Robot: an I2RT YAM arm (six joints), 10 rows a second.
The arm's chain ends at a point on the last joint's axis. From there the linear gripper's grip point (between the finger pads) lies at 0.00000 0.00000 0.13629 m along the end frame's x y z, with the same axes.
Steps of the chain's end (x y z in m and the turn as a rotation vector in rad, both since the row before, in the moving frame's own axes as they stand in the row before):
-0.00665 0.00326 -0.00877 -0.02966 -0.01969 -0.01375
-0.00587 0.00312 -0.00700 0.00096 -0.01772 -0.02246
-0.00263 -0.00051 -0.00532 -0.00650 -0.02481 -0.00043
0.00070 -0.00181 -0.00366 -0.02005 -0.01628 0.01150
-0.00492 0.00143 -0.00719 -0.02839 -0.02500 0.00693
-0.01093 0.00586 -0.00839 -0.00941 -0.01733 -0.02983
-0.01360 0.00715 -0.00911 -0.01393 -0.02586 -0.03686
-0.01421 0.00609 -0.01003 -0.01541 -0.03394 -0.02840
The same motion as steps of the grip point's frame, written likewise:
-0.00931 0.00732 -0.00886 -0.02966 -0.01969 -0.01375
-0.00829 0.00302 -0.00702 0.00096 -0.01772 -0.02246
-0.00601 0.00038 -0.00536 -0.00650 -0.02481 -0.00043
-0.00153 0.00091 -0.00371 -0.02005 -0.01628 0.01150
-0.00834 0.00529 -0.00729 -0.02839 -0.02500 0.00693
-0.01327 0.00718 -0.00842 -0.00941 -0.01733 -0.02983
-0.01709 0.00911 -0.00917 -0.01393 -0.02586 -0.03686
-0.01880 0.00826 -0.01012 -0.01541 -0.03394 -0.02840

